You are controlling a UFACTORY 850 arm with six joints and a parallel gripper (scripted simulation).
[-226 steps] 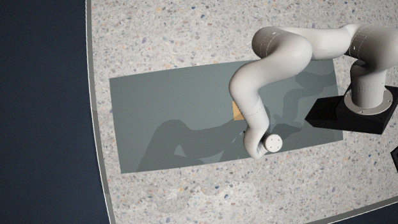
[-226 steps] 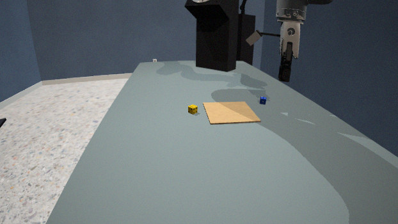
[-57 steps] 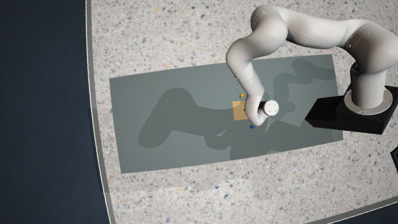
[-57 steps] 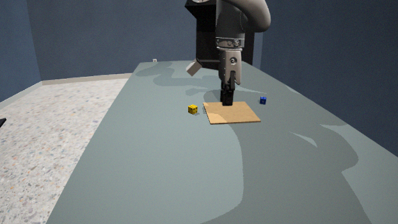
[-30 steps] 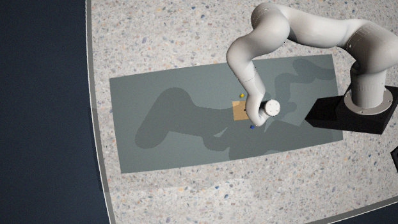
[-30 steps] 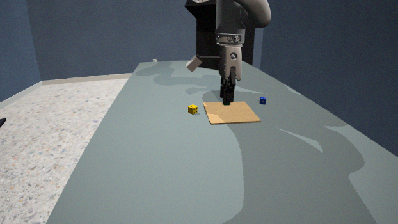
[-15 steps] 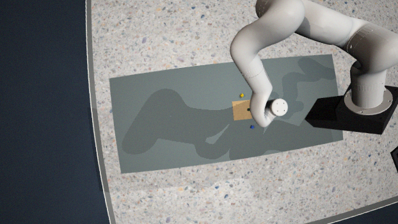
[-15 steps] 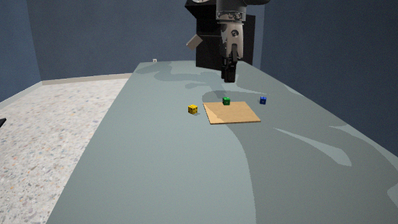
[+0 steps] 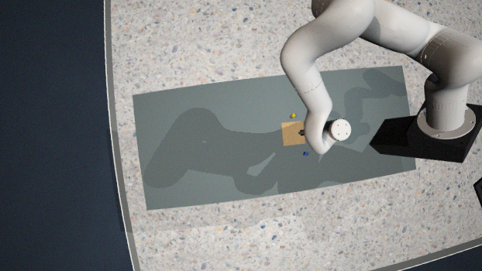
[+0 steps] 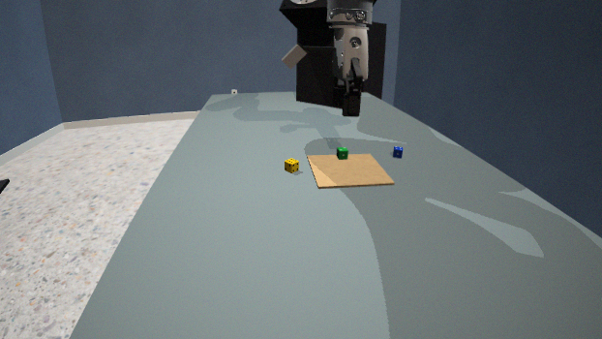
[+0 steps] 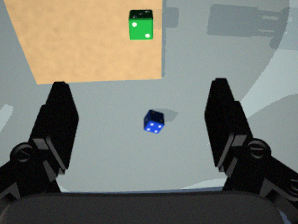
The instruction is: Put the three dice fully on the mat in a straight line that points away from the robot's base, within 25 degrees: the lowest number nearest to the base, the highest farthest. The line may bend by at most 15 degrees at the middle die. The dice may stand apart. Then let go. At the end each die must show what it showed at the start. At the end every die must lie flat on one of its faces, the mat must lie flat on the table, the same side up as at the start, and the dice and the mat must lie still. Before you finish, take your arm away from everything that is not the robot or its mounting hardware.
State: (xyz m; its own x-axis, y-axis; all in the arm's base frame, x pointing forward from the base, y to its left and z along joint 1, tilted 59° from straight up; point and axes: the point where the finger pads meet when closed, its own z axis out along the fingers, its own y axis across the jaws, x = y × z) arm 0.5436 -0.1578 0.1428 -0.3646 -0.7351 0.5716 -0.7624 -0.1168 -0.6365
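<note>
The blue die is 5 cm ahead of my hand, 12 cm to the left of it and 11 cm below it. From my hand the other things lie so: tan mat: 5 cm ahead, 2 cm to the right, 11 cm below; yellow die: 12 cm to the right, 11 cm below; green die: 10 cm below.
</note>
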